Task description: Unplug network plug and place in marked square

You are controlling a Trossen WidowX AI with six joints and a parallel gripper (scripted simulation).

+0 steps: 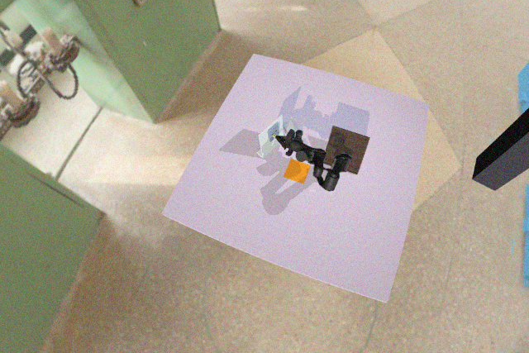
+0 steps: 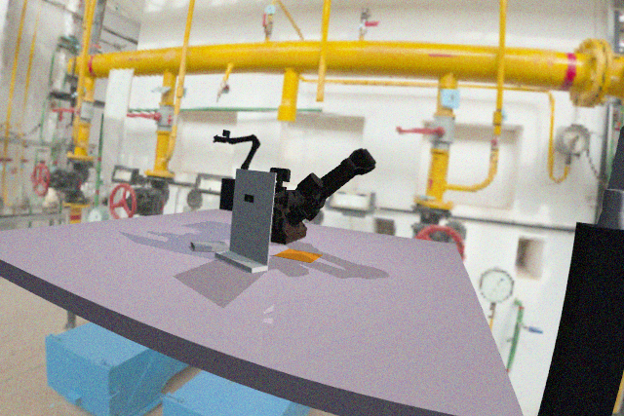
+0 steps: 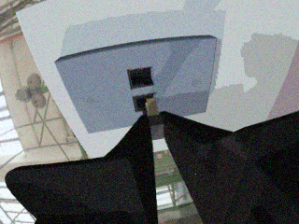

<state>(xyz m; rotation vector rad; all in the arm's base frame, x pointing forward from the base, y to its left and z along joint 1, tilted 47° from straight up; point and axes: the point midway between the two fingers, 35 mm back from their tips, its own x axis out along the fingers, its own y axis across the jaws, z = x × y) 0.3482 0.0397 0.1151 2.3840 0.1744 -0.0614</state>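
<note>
The orange marked square lies 160 mm behind my gripper tip, 50 mm to the left of it and 170 mm below it. From my gripper tip the other things lie so: network plug (right at my gripper tip); then grey flat piece (180 mm to the right, 170 mm below); then grey upright panel (40 mm ahead, 20 mm to the right, 60 mm below).
</note>
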